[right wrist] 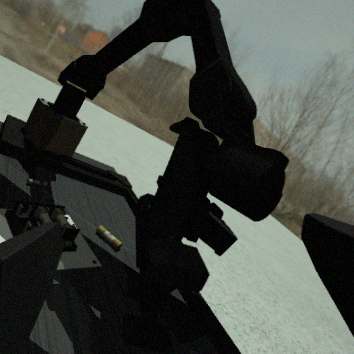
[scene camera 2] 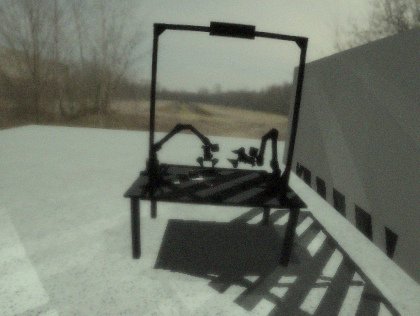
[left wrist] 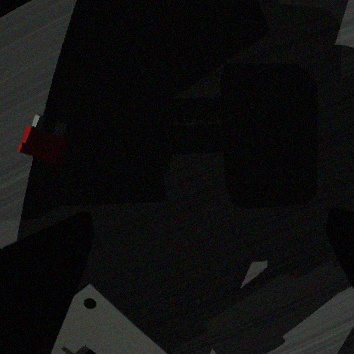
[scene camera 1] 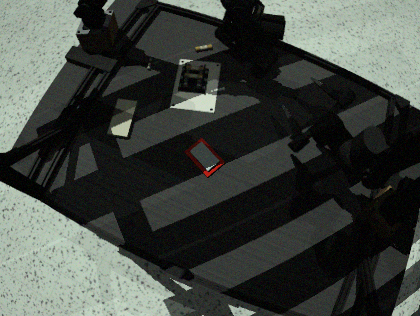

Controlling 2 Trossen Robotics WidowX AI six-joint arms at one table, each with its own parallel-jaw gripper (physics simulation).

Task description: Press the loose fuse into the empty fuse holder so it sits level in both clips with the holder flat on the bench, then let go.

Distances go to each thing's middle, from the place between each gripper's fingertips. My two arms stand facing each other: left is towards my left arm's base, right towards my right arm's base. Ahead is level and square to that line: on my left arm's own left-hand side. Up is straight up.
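Scene:
The red-framed card [scene camera 1: 203,156] is 30 mm below my left hand, 310 mm behind it and 60 mm to the right of it.
That same red-framed card is 21 cm below my right hand, 12 cm to the left of it and 18 cm behind it.

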